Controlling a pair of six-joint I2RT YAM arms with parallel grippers.
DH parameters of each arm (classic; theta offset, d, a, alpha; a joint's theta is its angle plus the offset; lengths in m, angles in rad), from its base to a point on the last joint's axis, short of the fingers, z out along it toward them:
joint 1: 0 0.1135 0.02 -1.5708
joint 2: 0 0 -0.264 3.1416
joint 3: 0.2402 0 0.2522 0
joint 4: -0.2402 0 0.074 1.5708
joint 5: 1.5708 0 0 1.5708
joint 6: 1.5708 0.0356 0 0
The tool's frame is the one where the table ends.
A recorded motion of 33 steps. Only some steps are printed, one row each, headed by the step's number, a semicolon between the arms.
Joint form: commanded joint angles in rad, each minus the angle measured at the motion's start. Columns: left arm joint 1, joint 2, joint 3, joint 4, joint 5, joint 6; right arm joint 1, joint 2, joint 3, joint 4, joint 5, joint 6.
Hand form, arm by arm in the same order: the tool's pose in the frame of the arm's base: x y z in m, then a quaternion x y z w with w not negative. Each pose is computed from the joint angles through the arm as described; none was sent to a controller.
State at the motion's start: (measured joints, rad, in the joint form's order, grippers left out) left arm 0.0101 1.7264 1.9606 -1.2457 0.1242 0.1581; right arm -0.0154 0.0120 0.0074 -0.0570 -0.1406 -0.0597
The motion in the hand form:
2: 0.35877 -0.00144 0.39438 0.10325 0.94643 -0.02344 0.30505; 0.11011 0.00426 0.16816 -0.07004 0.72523 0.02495 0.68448
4: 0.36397 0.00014 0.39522 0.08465 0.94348 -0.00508 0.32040; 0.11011 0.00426 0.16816 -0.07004 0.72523 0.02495 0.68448
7: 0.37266 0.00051 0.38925 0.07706 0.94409 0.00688 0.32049; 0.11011 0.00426 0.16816 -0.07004 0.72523 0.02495 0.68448
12: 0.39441 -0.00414 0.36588 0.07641 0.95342 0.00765 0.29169; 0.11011 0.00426 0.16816 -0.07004 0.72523 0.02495 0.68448
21: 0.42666 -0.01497 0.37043 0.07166 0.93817 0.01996 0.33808; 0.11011 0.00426 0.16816 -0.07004 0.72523 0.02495 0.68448
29: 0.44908 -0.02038 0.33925 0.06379 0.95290 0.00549 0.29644; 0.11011 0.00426 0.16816 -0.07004 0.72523 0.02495 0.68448
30: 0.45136 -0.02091 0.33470 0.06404 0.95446 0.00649 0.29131; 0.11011 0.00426 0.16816 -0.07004 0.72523 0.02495 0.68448
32: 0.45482 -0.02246 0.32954 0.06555 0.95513 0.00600 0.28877; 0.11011 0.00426 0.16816 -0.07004 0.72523 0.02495 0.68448
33: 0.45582 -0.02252 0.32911 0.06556 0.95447 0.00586 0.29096; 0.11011 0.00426 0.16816 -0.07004 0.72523 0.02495 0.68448
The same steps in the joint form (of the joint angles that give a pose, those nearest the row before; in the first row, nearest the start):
2: -0.0031 0.0324 0.0138 0.0725 -0.0126 0.0309; 0.0095 -0.0053 -0.0019 -0.0042 0.0023 -0.0088
4: -0.0031 0.0378 0.0141 0.1137 -0.0561 0.0050; 0.0095 -0.0053 -0.0019 -0.0042 0.0023 -0.0088
7: -0.0050 0.0618 0.0172 0.1369 -0.0847 -0.0034; 0.0095 -0.0053 -0.0019 -0.0042 0.0023 -0.0088
12: -0.0183 0.1450 0.0404 0.1369 -0.0988 -0.0141; 0.0095 -0.0053 -0.0019 -0.0042 0.0023 -0.0088
21: -0.0462 0.2544 0.1846 0.2014 -0.1362 -0.0374; 0.0095 -0.0053 -0.0019 -0.0042 0.0023 -0.0088
29: -0.0553 0.3620 0.2384 0.1663 -0.1224 -0.0702; 0.0095 -0.0053 -0.0019 -0.0042 0.0023 -0.0088
30: -0.0565 0.3723 0.2381 0.1663 -0.1251 -0.0702; 0.0095 -0.0053 -0.0019 -0.0042 0.0023 -0.0088
32: -0.0595 0.3853 0.2380 0.1740 -0.1251 -0.0702; 0.0095 -0.0053 -0.0019 -0.0042 0.0023 -0.0088
33: -0.0595 0.3872 0.2381 0.1804 -0.1247 -0.0702; 0.0095 -0.0053 -0.0019 -0.0042 0.0023 -0.0088

